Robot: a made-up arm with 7 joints. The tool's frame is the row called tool.
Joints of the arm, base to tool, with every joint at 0 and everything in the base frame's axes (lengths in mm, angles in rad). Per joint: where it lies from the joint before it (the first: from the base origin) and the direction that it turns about. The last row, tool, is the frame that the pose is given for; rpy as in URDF.
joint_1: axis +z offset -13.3 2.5 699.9
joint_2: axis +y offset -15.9 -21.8 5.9
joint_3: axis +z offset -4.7 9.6 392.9
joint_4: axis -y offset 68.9 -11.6 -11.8
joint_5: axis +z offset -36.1 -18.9 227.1
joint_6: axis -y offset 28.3 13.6 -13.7
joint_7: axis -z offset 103.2 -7 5.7
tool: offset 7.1 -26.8 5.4 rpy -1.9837 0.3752 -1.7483
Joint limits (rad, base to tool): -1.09..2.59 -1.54..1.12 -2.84..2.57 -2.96..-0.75 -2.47..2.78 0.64..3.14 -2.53..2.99
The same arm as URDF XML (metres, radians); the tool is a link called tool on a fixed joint. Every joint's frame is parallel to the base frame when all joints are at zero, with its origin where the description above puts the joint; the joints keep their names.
<robot name="arm">
  <joint name="tool_fixed" type="fixed">
    <parent link="link7"/>
    <child link="tool"/>
    <origin xyz="0.0071 -0.0268 0.0054" rpy="-1.9837 0.3752 -1.7483"/>
  </joint>
  <joint name="joint_7" type="revolute">
    <parent link="link6"/>
    <child link="link7"/>
    <origin xyz="0.1032 -0.0070 0.0057"/>
    <axis xyz="0 0 -1"/>
    <limit lower="-2.5300" upper="2.9900"/>
  </joint>
  <joint name="joint_6" type="revolute">
    <parent link="link5"/>
    <child link="link6"/>
    <origin xyz="0.0283 0.0136 -0.0137"/>
    <axis xyz="0 -1 0"/>
    <limit lower="0.6400" upper="3.1400"/>
  </joint>
  <joint name="joint_5" type="revolute">
    <parent link="link4"/>
    <child link="link5"/>
    <origin xyz="-0.0361 -0.0189 0.2271"/>
    <axis xyz="0 0 1"/>
    <limit lower="-2.4700" upper="2.7800"/>
  </joint>
  <joint name="joint_4" type="revolute">
    <parent link="link3"/>
    <child link="link4"/>
    <origin xyz="0.0689 -0.0116 -0.0118"/>
    <axis xyz="0 -1 0"/>
    <limit lower="-2.9600" upper="-0.7500"/>
  </joint>
  <joint name="joint_3" type="revolute">
    <parent link="link2"/>
    <child link="link3"/>
    <origin xyz="-0.0047 0.0096 0.3929"/>
    <axis xyz="0 0 1"/>
    <limit lower="-2.8400" upper="2.5700"/>
  </joint>
  <joint name="joint_2" type="revolute">
    <parent link="link1"/>
    <child link="link2"/>
    <origin xyz="-0.0159 -0.0218 0.0059"/>
    <axis xyz="0 1 0"/>
    <limit lower="-1.5400" upper="1.1200"/>
  </joint>
  <joint name="joint_1" type="revolute">
    <parent link="base"/>
    <child link="link1"/>
    <origin xyz="-0.0133 0.0025 0.6999"/>
    <axis xyz="0 0 1"/>
    <limit lower="-1.0900" upper="2.5900"/>
  </joint>
  <link name="base"/>
  <link name="link1"/>
  <link name="link2"/>
  <link name="link3"/>
  <link name="link4"/>
  <link name="link5"/>
  <link name="link6"/>
  <link name="link7"/>
  <link name="tool"/>
</robot>

